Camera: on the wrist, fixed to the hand. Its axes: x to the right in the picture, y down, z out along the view.
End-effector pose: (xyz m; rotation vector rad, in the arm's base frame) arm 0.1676 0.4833 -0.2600 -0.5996 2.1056 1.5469
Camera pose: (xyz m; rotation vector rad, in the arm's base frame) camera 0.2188 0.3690 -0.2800 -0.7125 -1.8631 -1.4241
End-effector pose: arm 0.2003 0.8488 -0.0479 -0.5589 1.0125 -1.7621
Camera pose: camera 0.0943 0.9174 -0.0362 0.4619 1.1889 -0.4500
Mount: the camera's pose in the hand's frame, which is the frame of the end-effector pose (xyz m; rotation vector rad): -0.0204 -0.0767 -0.0989 -0.0608 0.3309 1.5047
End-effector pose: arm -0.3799 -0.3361 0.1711 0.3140 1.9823 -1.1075
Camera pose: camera -0.4633 -0.2985 0.2589 1.6583 1.3513 0.0115
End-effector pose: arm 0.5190 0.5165 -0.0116 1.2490 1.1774 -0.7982
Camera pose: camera 0.4195 0.5949 -0.0054 1.7735 0.2204 0.5724
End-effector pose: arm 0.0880 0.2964 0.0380 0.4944 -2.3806 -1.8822
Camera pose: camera 0.1478 0.1944 -0.0078 -0.7551 -1.5143 -0.9742
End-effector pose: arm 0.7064 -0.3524 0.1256 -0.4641 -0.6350 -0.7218
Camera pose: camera 0.6754 -0.4523 0.0540 -0.6990 0.1485 0.6172
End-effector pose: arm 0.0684 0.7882 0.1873 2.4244 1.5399 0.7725
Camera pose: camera -0.0495 0.7920 0.2338 -2.5346 0.5024 -1.0739
